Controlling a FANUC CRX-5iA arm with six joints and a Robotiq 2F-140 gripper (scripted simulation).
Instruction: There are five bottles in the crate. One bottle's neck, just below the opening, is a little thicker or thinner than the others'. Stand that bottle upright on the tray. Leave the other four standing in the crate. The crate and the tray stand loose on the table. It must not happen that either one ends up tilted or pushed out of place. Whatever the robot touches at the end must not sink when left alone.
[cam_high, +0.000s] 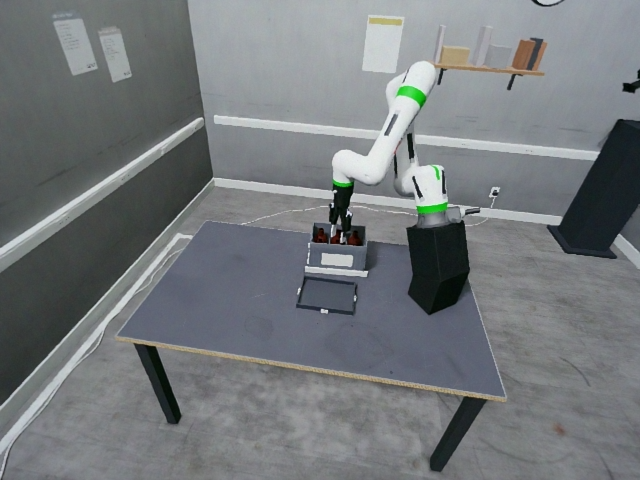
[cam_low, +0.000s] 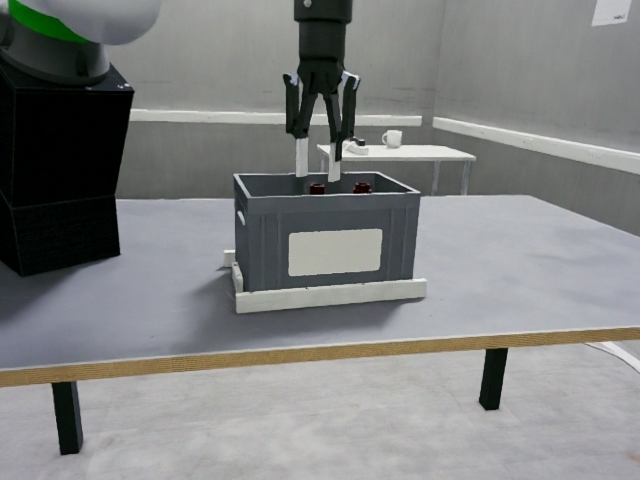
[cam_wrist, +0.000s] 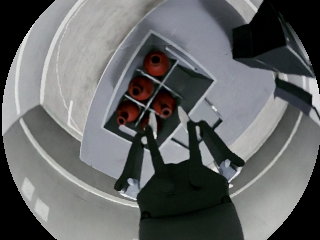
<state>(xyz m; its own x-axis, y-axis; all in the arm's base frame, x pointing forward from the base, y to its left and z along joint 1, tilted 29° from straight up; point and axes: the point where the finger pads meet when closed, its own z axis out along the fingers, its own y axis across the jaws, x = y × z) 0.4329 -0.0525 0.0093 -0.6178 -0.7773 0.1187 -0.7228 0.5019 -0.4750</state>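
The grey crate lies 120 mm below my hand and 40 mm to the right of it. From my hand the other things lie so: dark tray 220 mm to the left, 190 mm below, 20 mm ahead.
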